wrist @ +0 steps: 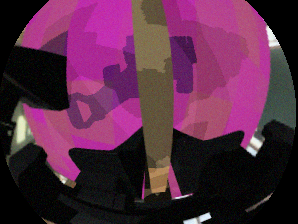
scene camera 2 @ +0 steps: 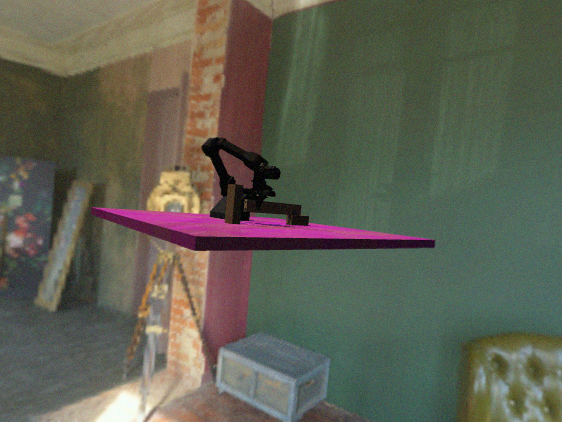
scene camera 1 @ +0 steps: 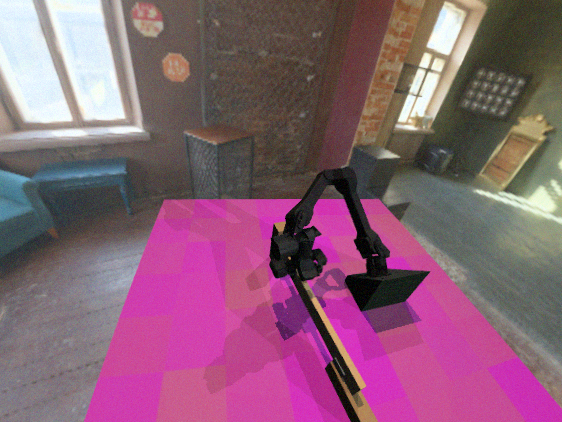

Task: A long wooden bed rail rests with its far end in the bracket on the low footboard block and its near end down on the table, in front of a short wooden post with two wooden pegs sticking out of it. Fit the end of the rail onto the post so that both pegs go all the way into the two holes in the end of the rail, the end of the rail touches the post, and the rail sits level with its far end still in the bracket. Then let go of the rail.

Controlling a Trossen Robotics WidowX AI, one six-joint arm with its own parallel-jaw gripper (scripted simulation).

Labels:
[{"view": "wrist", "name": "my gripper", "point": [153, 127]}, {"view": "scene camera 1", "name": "my gripper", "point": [295, 277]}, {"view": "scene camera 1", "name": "wooden rail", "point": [352, 378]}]

